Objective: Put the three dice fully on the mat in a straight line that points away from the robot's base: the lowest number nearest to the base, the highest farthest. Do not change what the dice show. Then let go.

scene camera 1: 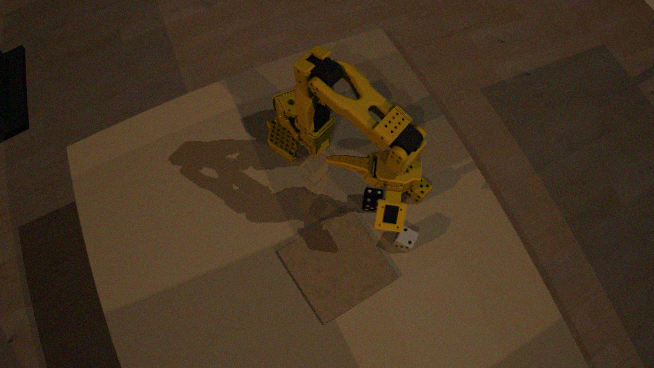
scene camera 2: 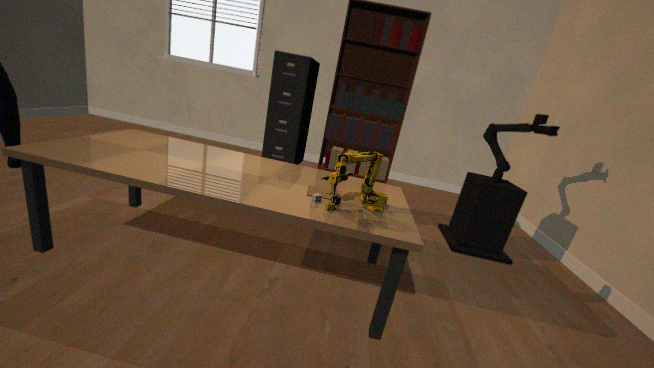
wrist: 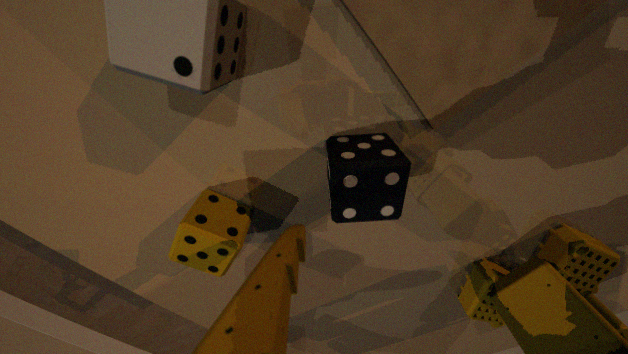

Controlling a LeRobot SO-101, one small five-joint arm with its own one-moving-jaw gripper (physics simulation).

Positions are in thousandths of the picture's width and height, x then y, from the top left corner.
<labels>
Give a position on a black die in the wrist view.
587, 493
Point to a mat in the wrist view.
708, 177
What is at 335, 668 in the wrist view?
A yellow die.
</labels>
